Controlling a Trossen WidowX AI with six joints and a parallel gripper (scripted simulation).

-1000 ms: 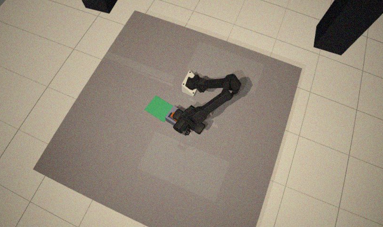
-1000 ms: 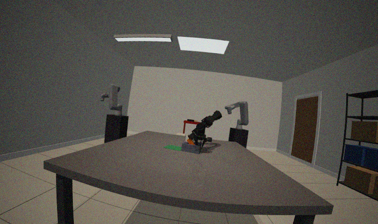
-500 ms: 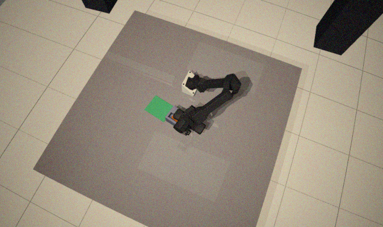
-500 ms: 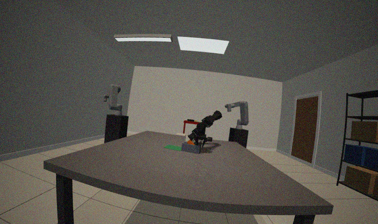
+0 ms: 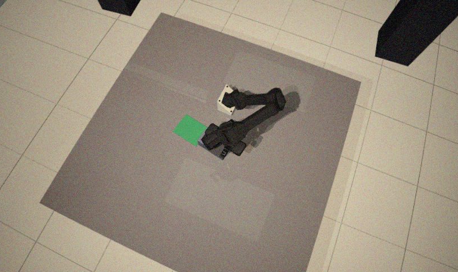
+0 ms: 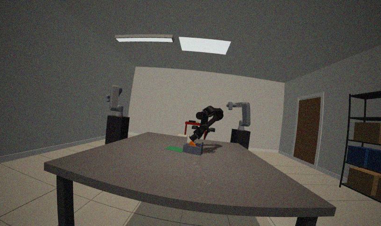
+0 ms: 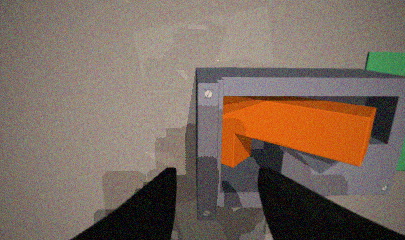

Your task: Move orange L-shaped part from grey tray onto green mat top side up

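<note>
Right now my gripper tip is 20 mm past the orange L-shaped part, 40 mm to the left of it and 90 mm above it. Round my gripper tip: green mat (70 mm behind, 210 mm to the right, 140 mm below).
</note>
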